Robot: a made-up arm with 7 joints.
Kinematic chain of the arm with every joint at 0, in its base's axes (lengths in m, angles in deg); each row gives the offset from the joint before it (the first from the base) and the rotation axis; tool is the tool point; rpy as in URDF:
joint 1: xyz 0 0 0.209 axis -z
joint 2: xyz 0 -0.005 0.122 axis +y
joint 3: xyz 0 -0.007 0.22 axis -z
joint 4: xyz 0 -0.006 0.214 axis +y
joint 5: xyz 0 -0.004 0.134 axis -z
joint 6: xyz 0 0 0.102 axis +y
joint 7: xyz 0 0 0.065 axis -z
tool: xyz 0 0 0 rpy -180 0 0
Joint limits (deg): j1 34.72..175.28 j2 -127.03..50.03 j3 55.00..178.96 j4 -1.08..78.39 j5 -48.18..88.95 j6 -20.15..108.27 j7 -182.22..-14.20
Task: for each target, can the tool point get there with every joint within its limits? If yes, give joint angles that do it. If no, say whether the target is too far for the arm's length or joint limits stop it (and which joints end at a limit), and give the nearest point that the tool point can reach.
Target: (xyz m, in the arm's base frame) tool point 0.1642 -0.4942 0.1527
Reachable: no: joint limits stop it (at a limit: joint 2, joint 3, joint 4) | nearest point 0.1573 -0.4733 0.4801 | short by 0.328 m
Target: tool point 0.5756 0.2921 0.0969
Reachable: yes | joints 156.85 -97.74 149.73 22.50 43.00 56.78 -115.69
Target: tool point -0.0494 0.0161 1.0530
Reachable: yes | joints 80.91 1.91 145.12 5.09 -18.01 32.32 -28.17
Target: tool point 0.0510 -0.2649 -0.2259
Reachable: no: joint limits stop it (at a limit: joint 1, joint 2, joint 3, joint 4) | nearest point 0.2088 -0.0264 -0.1585 | short by 0.294 m
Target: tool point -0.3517 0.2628 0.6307
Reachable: yes | joints 64.46 -34.70 125.99 66.74 -2.08 89.54 -123.09
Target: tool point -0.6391 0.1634 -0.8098
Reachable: no: too far | nearest point -0.4023 0.1798 -0.2104 | short by 0.645 m
